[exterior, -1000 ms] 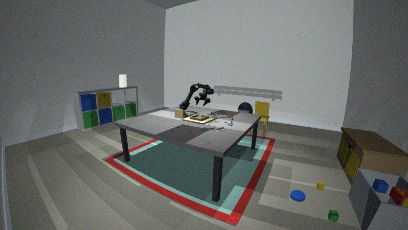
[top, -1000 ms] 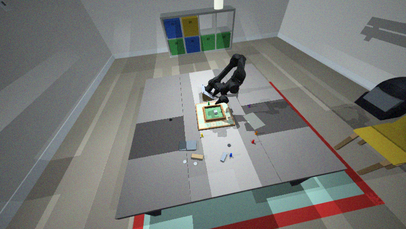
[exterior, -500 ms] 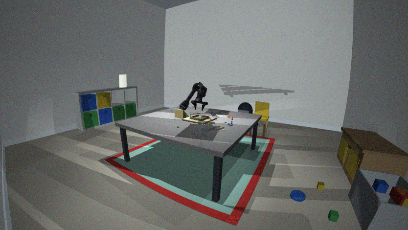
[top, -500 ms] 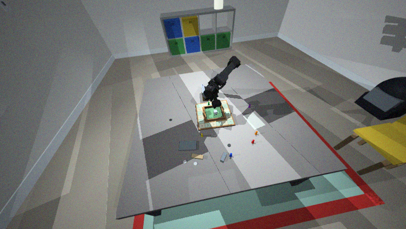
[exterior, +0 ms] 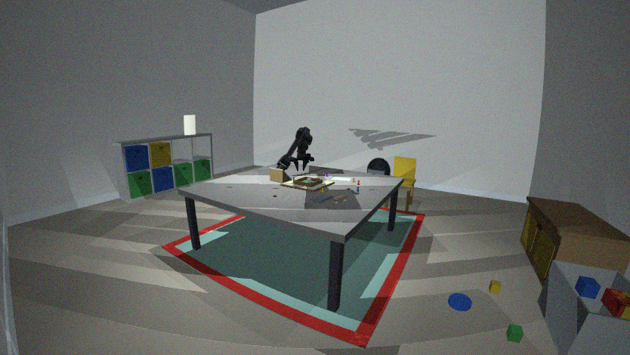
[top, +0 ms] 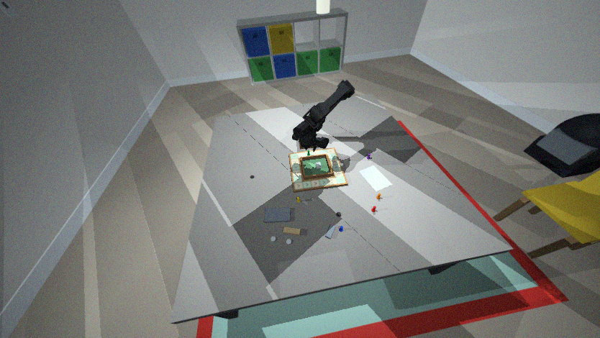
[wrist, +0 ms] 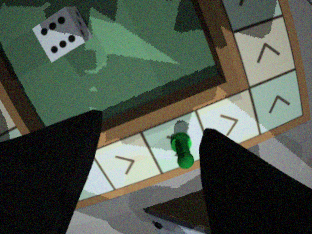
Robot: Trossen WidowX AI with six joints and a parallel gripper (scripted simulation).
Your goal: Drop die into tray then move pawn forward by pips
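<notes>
Now: gripper tip 7 cm above the green pawn and 6 cm past it. From my gripper tip the other things lie so: yellow pawn: 25 cm ahead, 9 cm to the right, 8 cm below; white die: 7 cm below, 5 cm ahead, 4 cm to the left; green dice tray: 9 cm below, 5 cm ahead, 2 cm to the left.
</notes>
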